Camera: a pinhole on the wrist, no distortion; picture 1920 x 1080 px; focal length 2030.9 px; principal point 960.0 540.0 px. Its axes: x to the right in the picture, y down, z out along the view. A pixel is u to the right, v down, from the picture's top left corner.
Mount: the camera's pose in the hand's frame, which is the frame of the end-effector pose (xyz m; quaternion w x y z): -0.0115 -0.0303 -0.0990 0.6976 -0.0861 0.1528 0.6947
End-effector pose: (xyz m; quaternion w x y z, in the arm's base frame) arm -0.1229 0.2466 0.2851 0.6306 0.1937 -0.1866 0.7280
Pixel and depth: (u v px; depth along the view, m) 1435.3 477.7 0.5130
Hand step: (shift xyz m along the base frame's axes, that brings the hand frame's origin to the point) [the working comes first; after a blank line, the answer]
In the camera's frame: 0.1201 -0.0157 0.5130

-0.2414 -0.1672 0.3110
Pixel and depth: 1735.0 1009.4 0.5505
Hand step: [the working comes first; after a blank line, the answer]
In the camera's frame: 0.2101 0.1272 0.5505

-0.3216 -0.3086 0.2516
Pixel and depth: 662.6 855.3 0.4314
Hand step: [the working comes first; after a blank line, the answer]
In the camera's frame: -0.0632 0.0670 0.4314

-0.0340 -0.2106 0.2642
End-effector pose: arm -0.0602 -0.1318 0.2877 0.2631 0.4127 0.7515 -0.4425
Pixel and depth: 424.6 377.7 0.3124
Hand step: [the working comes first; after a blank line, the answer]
In the camera's frame: -0.0824 -0.0250 0.3124

-0.0200 -0.1778 -0.1341
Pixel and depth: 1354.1 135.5 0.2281
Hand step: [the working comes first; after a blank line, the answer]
In the camera's frame: 0.0443 -0.0454 0.2281

0.0482 -0.0406 -0.1254
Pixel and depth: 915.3 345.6 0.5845
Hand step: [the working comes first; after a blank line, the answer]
In the camera's frame: -0.0129 -0.0559 0.5845

0.0906 -0.3170 -0.3537
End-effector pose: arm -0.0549 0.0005 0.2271 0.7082 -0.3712 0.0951 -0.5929
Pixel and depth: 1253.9 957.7 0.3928
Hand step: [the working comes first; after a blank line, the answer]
In the camera's frame: 0.0568 0.0808 0.3928

0.2525 0.1608 0.0660
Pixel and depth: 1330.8 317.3 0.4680
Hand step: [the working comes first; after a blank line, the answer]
In the camera's frame: 0.0854 -0.0513 0.4680

0.3570 0.0562 0.1112
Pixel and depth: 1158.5 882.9 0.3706
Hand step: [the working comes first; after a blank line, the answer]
In the camera's frame: 0.0362 0.0626 0.3706

0.2271 0.1389 0.0773
